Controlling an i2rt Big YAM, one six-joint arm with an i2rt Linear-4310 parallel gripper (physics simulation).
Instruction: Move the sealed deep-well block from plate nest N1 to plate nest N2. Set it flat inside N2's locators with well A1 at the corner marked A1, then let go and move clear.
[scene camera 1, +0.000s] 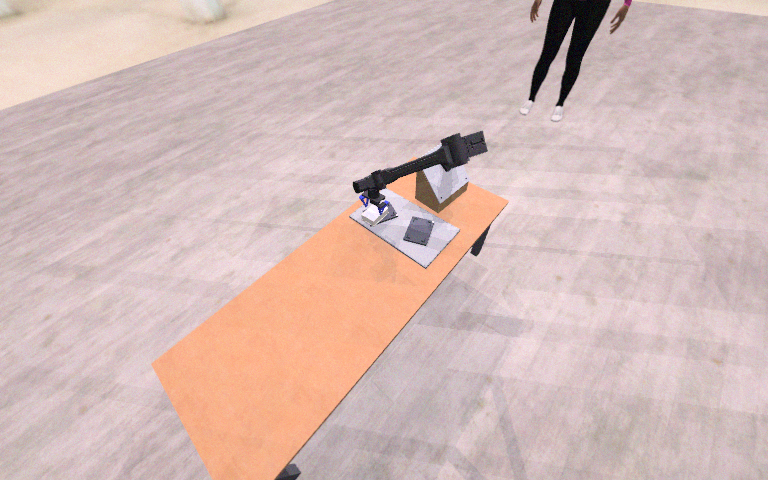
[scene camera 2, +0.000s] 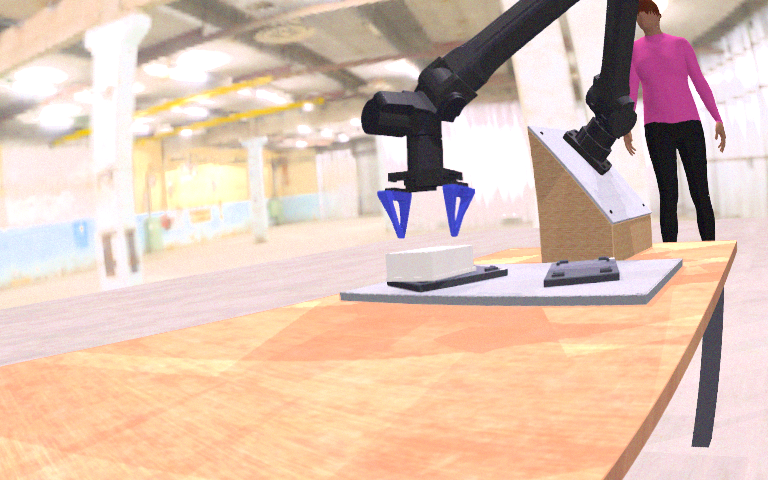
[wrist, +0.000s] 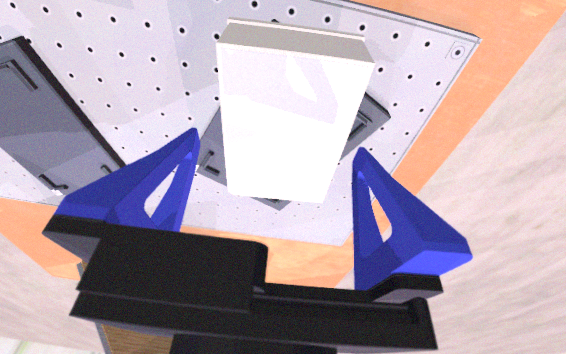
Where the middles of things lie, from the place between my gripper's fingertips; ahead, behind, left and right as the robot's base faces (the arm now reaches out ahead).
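Picture the white block (scene camera 2: 433, 263): my hand is 10 mm past it and 40 mm above it at the moment.
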